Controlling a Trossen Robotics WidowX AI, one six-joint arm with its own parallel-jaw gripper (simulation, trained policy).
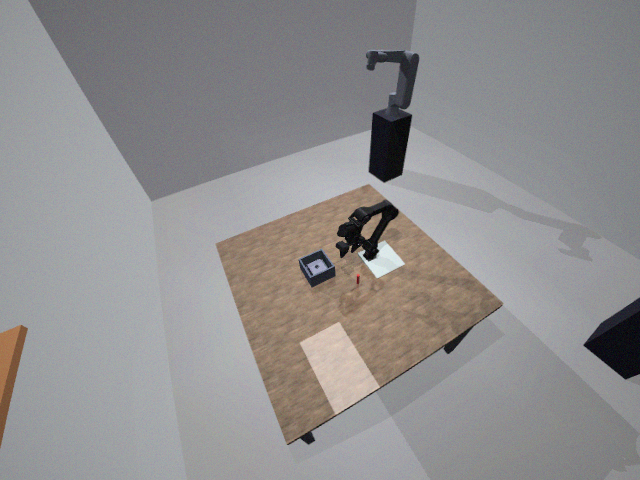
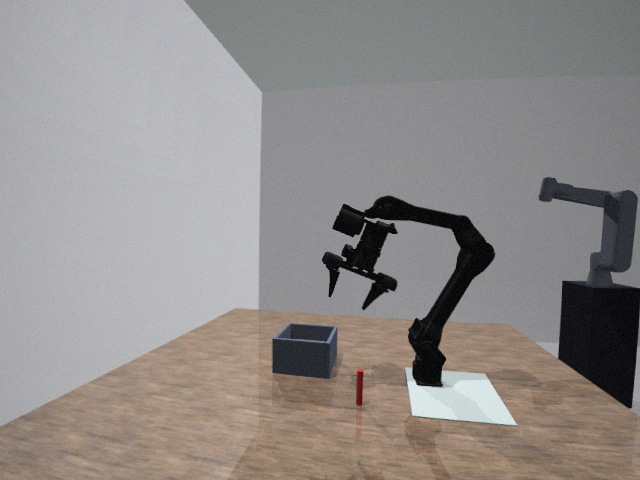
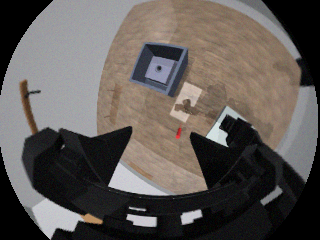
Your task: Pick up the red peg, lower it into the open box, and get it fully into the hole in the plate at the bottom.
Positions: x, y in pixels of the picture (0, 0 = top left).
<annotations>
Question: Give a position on a dark blue box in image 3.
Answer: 168, 51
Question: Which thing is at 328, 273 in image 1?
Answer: A dark blue box.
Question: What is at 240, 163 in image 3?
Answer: My gripper.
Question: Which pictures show the dark blue box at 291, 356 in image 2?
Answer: Image 1, image 2 and image 3: all of them.
</annotations>
